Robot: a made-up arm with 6 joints.
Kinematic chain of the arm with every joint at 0, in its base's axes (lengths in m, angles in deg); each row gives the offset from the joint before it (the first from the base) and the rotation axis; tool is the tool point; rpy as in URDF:
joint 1: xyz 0 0 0.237 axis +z
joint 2: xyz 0 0 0 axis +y
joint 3: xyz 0.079 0 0.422 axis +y
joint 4: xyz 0.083 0 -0.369 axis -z
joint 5: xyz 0 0 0 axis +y
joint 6: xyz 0.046 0 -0.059 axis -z
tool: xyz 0 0 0 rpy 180 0 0
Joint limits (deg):
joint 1: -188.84..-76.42
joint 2: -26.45..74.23
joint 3: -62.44..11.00
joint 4: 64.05..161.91
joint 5: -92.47..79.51
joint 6: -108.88..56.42
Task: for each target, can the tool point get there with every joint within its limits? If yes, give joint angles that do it. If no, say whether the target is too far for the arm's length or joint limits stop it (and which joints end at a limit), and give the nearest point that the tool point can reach.
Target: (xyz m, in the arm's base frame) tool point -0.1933 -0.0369 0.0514
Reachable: yes | joints -151.62 53.42 -13.83 87.77 -14.72 40.75
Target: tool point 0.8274 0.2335 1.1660
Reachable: no: too far | nearest point 0.1158 -0.2906 0.7472 | short by 0.978 m
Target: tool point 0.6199 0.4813 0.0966
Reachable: no: joint limits stop it (at a limit: joint 1, joint 2, joint 3, joint 5) | nearest point 0.0508 0.0008 0.1553 | short by 0.747 m
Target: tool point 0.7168 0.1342 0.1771
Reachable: no: joint limits stop it (at a limit: joint 1, joint 3, joint 5) | nearest point 0.0582 -0.0296 0.1698 | short by 0.679 m
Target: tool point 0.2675 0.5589 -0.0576
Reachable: no: joint limits stop it (at a limit: joint 1, joint 2) | nearest point -0.0546 0.0754 0.0766 | short by 0.596 m
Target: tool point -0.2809 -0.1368 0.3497
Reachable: yes | joints -143.91 0.99 -31.71 132.36 -45.38 2.02
